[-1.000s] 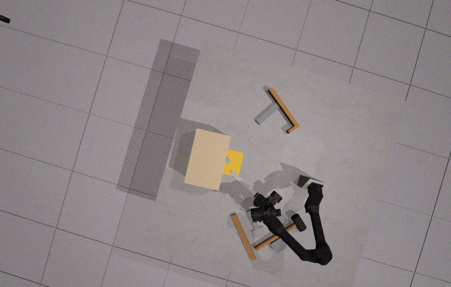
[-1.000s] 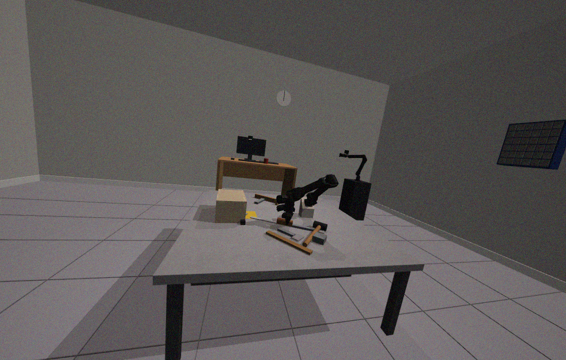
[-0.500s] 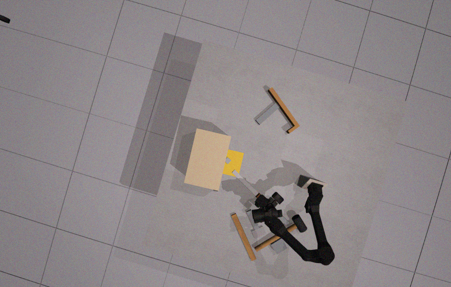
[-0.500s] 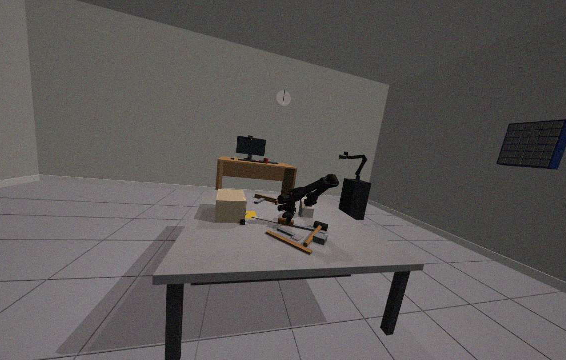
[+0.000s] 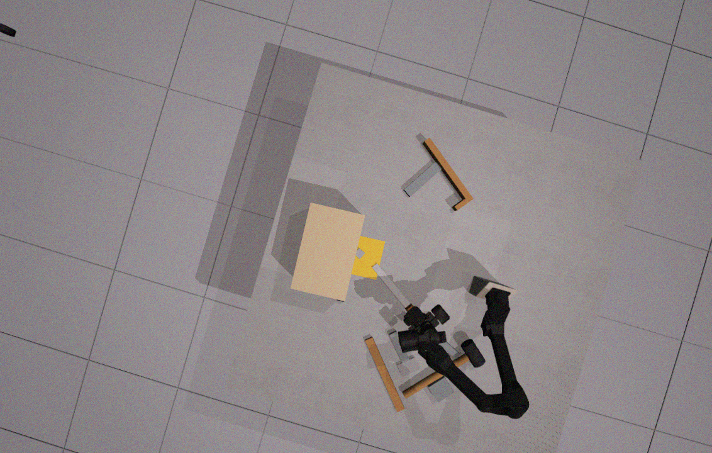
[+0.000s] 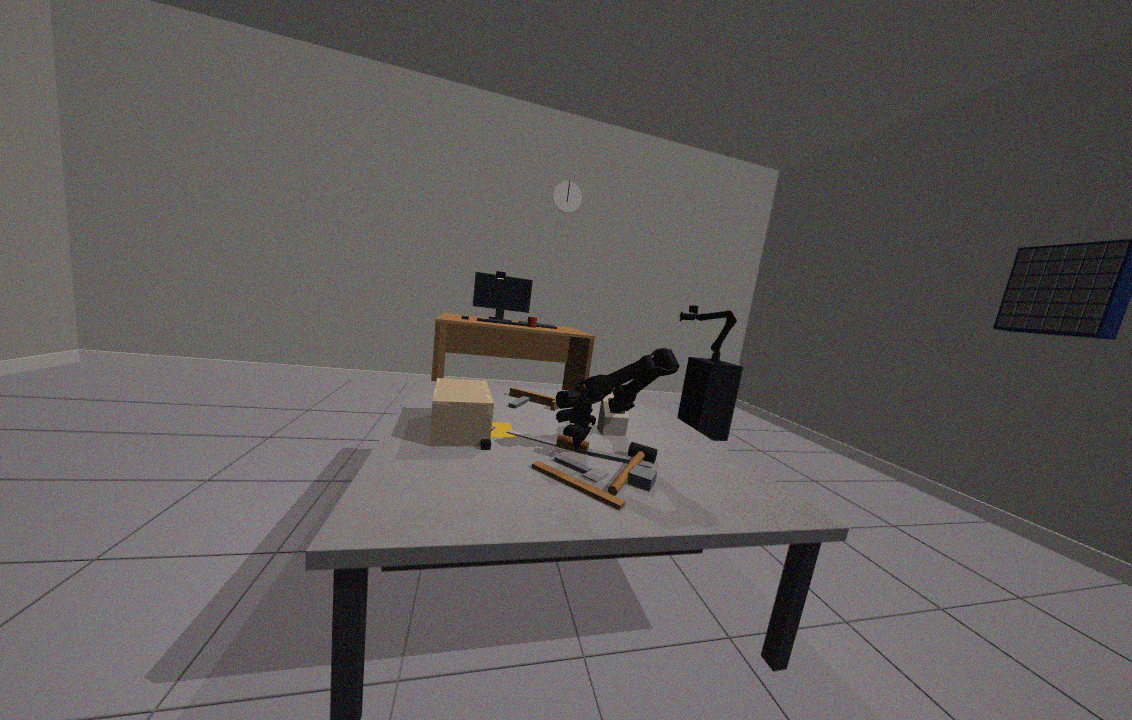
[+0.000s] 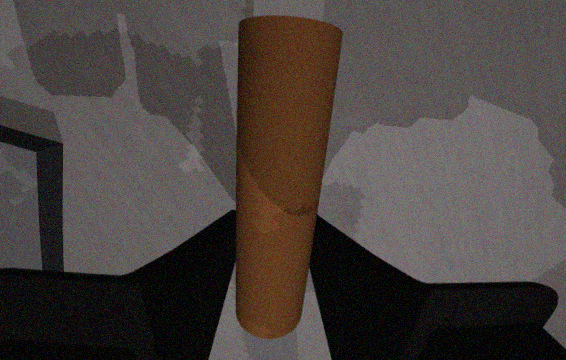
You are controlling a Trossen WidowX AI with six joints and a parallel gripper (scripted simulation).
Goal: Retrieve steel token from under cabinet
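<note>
Now: the grey l-shaped bracket 20 mm ahead of my gripper tip and 150 mm to the left of it. From my gripper tip the other things lie so: grey block: 140 mm behind, 220 mm to the left, 10 mm above; then wooden stick: 70 mm ahead, 230 mm to the left; then grey steel token: 290 mm ahead, 180 mm to the right, 10 mm below.
</note>
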